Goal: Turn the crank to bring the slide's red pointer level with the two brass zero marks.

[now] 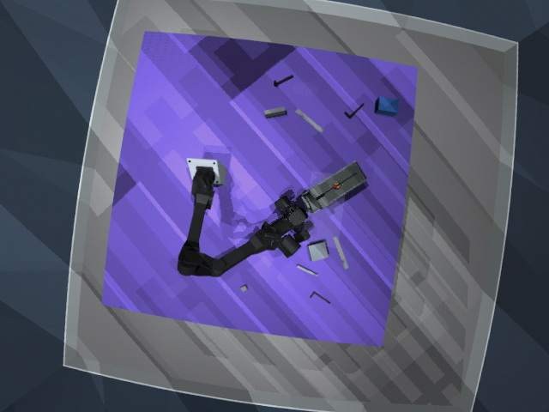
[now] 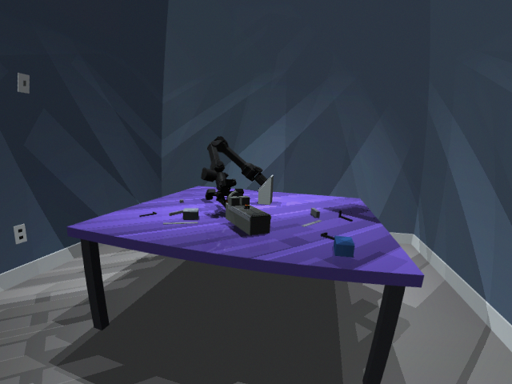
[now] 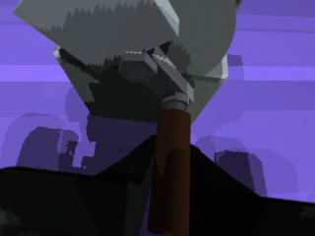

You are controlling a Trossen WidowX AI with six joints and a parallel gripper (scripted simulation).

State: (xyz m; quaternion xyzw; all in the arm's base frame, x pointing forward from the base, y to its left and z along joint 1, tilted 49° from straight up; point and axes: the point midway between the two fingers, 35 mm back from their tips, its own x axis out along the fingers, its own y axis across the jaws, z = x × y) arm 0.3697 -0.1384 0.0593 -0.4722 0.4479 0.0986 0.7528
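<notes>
The brown crank handle lies 10 mm behind my gripper tip, 10 mm to the right of it and 30 mm above it. The rest, counted from my gripper tip: dark L-shaped key 90 mm ahead, 360 mm to the right, 40 mm below; then red pointer 110 mm ahead, 110 mm to the left, 40 mm above; then grey block 80 mm ahead, 160 mm to the right, 20 mm below.
</notes>
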